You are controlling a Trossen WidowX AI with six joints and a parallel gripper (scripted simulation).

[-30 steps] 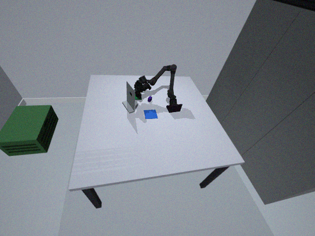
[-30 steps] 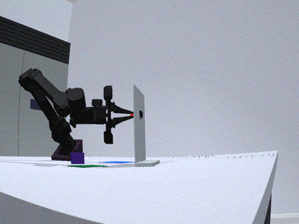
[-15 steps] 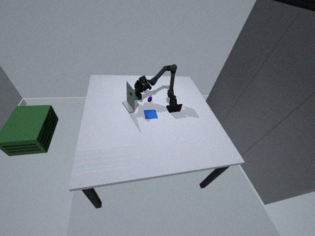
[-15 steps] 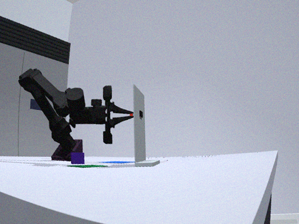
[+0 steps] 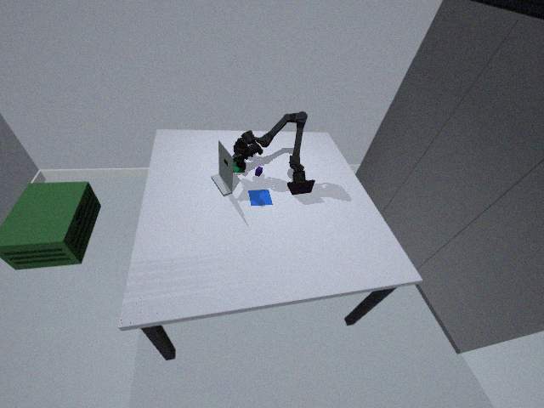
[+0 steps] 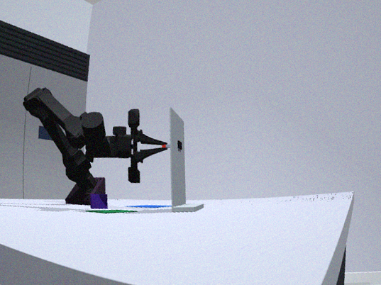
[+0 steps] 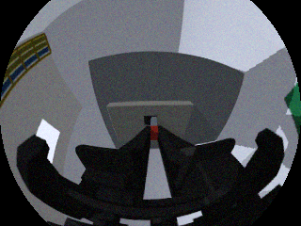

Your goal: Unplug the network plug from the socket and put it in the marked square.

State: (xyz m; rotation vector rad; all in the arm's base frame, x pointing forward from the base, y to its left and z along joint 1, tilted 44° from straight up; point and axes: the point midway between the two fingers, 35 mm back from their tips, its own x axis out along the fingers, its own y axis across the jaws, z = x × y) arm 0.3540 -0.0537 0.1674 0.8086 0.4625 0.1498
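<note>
The blue marked square is 160 mm below my gripper tip, 150 mm to the left of it and 140 mm behind it. Round my gripper tip: grey panel (60 mm below, 30 mm ahead, 10 mm to the left); network plug (right at my gripper tip).
</note>
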